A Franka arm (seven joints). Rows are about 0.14 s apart.
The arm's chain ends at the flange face. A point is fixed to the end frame.
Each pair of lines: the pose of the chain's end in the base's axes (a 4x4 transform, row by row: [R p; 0 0 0 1], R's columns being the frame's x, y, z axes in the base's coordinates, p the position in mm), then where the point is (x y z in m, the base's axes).
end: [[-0.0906 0.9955 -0.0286 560.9], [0.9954 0.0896 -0.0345 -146.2], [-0.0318 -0.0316 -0.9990 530.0], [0 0 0 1]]
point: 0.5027 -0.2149 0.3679
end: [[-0.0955 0.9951 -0.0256 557.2], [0.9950 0.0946 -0.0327 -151.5], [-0.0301 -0.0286 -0.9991 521.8], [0 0 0 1]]
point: 0.4998 -0.2202 0.3594
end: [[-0.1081 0.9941 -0.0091 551.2], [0.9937 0.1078 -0.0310 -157.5], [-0.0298 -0.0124 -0.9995 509.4], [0 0 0 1]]
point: 0.4973 -0.2266 0.3459
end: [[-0.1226 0.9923 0.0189 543.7], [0.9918 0.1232 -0.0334 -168.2], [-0.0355 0.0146 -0.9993 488.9], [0 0 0 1]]
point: 0.4954 -0.2385 0.3242
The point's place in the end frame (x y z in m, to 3 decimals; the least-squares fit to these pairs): -0.058 -0.059 0.166
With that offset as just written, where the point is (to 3 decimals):
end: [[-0.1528 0.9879 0.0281 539.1], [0.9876 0.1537 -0.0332 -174.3], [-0.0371 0.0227 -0.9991 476.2], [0 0 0 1]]
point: 0.494 -0.246 0.311
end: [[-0.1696 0.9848 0.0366 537.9], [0.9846 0.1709 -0.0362 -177.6], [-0.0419 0.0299 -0.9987 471.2], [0 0 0 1]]
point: 0.496 -0.251 0.306
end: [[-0.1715 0.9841 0.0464 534.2], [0.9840 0.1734 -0.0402 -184.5], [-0.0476 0.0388 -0.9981 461.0], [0 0 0 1]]
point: 0.494 -0.258 0.296
